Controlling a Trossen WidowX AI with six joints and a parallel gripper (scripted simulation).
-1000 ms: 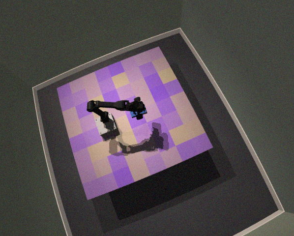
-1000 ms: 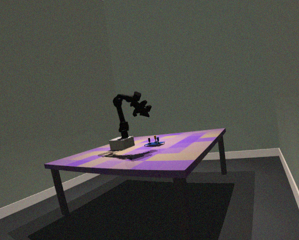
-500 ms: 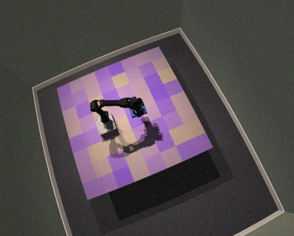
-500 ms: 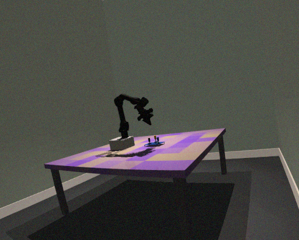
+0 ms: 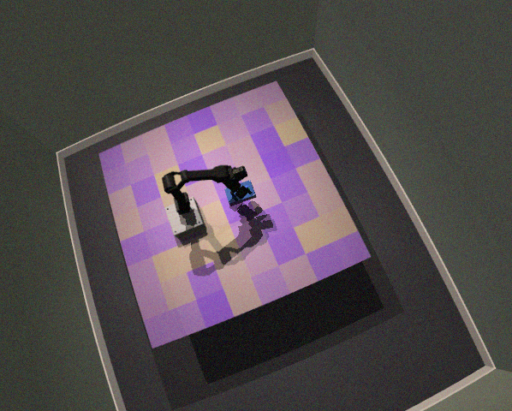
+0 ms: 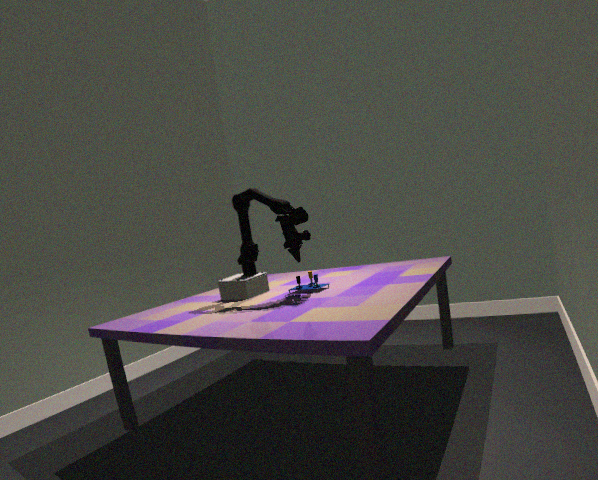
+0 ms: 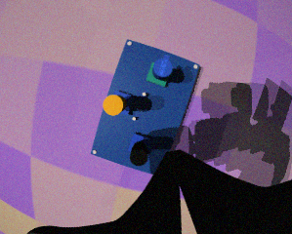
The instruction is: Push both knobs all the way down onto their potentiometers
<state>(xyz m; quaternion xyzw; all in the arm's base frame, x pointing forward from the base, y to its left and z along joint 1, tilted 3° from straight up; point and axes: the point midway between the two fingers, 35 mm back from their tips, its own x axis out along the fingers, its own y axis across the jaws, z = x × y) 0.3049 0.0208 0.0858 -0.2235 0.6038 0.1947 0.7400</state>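
Right now the black knob is 3 cm behind my gripper tip, 1 cm to the left of it and 8 cm below it.
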